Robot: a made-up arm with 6 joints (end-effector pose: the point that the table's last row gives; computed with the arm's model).
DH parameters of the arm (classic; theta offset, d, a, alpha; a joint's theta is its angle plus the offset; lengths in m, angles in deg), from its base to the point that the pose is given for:
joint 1: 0 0.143 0 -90
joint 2: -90 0 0.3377 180
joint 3: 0 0 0 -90
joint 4: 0 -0.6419 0 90
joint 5: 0 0.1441 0 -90
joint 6: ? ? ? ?
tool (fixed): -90 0 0 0
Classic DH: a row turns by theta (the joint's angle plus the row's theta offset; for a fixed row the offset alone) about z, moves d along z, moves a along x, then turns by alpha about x.
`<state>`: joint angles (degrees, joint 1 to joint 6).
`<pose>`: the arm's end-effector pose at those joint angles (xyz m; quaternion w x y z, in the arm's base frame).
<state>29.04 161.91 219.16 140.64 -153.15 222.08</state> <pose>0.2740 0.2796 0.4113 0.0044 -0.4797 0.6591 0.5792</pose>
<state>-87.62 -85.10 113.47 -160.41 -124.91 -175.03</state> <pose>0.0958 0.9651 0.0132 0.7587 0.2794 0.1533 -0.5681</pose>
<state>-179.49 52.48 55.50 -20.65 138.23 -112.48</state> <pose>-0.9127 0.1267 0.3317 0.6800 -0.6521 -0.3122 -0.1216</pose>
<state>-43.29 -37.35 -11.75 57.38 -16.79 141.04</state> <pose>0.1808 -0.2770 0.7983 0.1659 0.8531 -0.4904 0.0648</pose>
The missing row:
joint 6: 90 0 0 90
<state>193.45 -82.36 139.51 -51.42 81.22 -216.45</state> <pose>0.8426 0.2939 -0.1566 0.2908 0.4252 0.8538 -0.0755</pose>
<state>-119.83 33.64 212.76 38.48 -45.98 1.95</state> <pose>0.1290 0.4518 0.3444 0.0868 0.6849 0.5354 0.4866</pose>
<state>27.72 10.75 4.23 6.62 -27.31 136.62</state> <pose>0.6886 0.2001 0.4184 0.2278 -0.9101 -0.1040 0.3302</pose>
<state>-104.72 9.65 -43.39 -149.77 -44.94 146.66</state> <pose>0.0227 -0.4036 -0.0806 0.7271 0.1650 -0.0146 -0.6662</pose>
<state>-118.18 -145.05 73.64 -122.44 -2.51 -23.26</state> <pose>0.4320 0.6427 -0.4401 0.7253 -0.4133 0.1397 0.5325</pose>
